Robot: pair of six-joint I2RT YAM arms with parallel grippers.
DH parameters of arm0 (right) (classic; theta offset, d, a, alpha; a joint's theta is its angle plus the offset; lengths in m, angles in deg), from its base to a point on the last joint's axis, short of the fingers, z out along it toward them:
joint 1: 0 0.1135 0.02 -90
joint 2: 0 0 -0.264 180
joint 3: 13.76 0 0.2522 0
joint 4: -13.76 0 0.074 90
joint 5: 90 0 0 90
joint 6: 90 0.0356 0 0
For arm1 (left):
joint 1: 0 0.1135 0.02 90
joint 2: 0 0 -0.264 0
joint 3: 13.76 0 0.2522 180
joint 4: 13.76 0 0.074 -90
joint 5: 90 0 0 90
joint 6: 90 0.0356 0 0
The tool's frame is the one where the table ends.
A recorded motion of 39 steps. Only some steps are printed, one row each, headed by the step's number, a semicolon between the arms.
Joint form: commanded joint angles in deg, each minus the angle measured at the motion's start. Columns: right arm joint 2, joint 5, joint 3, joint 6, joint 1, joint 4; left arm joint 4, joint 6, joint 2, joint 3, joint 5, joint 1.
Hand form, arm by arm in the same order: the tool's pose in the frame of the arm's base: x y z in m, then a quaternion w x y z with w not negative. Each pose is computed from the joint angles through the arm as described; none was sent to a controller.
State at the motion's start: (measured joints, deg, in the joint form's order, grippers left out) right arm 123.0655 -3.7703 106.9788 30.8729 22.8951 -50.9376; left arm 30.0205 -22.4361 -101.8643 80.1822 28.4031 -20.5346
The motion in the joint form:
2: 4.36 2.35 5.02 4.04 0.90 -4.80; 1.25 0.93 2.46 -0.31 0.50 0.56
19: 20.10 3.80 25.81 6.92 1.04 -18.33; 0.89 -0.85 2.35 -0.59 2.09 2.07
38: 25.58 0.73 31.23 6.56 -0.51 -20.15; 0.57 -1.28 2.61 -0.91 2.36 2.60
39: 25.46 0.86 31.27 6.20 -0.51 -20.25; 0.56 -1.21 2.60 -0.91 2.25 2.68
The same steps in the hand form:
2: 0.4278 0.1896 0.2121 0.13662 0.09354 0.98200 0.09086; 0.3518 -0.1462 0.2671 0.22051 0.07151 0.91329 -0.33490
19: 0.4595 0.2040 0.1788 0.07760 0.12017 0.98864 0.04608; 0.3552 -0.1376 0.2656 0.21387 0.04983 0.91190 -0.34673
38: 0.4740 0.1973 0.1571 0.05084 0.12859 0.98859 0.05977; 0.3555 -0.1342 0.2659 0.21522 0.04358 0.91103 -0.34902
39: 0.4738 0.1971 0.1583 0.05205 0.12555 0.98897 0.05888; 0.3558 -0.1337 0.2659 0.21606 0.04318 0.91125 -0.34795

